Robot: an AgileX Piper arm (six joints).
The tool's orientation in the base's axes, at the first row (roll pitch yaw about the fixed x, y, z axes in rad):
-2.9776, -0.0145, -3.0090
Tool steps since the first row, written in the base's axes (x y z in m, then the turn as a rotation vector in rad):
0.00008, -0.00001, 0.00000, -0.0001, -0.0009, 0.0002
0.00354, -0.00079, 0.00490, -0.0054, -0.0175, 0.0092
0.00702, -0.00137, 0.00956, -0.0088, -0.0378, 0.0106
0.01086, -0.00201, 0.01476, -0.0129, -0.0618, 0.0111
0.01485, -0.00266, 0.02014, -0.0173, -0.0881, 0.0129
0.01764, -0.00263, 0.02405, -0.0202, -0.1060, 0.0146
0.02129, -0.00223, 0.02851, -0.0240, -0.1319, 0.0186
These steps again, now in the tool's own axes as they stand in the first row. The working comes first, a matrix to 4 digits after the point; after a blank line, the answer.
The tool's axes in the first row as the columns of a matrix, in the base's axes (used below as rounded here):
-0.9911, -0.1328, 0.0074
-0.1322, 0.9776, -0.1637
0.0145, -0.1632, -0.9865

-0.00008, -0.00002, 0.00000, 0.0002, -0.0009, -0.0001
-0.00333, -0.00204, -0.00468, 0.0078, -0.0179, -0.0063
-0.00664, -0.00383, -0.00915, 0.0139, -0.0375, -0.0043
-0.01028, -0.00582, -0.01415, 0.0211, -0.0605, -0.0009
-0.01407, -0.00786, -0.01932, 0.0290, -0.0859, 0.0016
-0.01679, -0.00884, -0.02316, 0.0342, -0.1033, 0.0028
-0.02039, -0.00966, -0.02760, 0.0415, -0.1288, 0.0031

